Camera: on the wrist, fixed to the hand. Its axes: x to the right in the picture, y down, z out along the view.
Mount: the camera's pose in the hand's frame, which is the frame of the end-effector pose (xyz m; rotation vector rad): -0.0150 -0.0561 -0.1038 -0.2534 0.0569 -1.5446
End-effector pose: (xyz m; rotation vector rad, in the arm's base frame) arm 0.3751 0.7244 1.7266 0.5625 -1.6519 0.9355
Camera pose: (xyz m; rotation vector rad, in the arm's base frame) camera 0.4823 0.7749 1.7375 1.2895 -0.7994 -0.3893
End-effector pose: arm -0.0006 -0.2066 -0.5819 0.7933 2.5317 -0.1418
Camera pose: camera -0.0643 -0.2363 -0.4859 -1.3387 2.5067 -0.2615
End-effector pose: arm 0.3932 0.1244 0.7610 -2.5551 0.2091 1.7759
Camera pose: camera 0.4916 0.1716 0.8083 -1.6995 -1.5516 1.0100
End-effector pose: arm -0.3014 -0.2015 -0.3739 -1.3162 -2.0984 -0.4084
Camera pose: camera -0.3114 -0.2951 -0.3012 0.5042 -2.6514 -1.2863
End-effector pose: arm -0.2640 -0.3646 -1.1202 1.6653 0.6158 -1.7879
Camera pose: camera -0.2298 -0.2507 -1.1196 -0.7499 -1.9353 1.8264
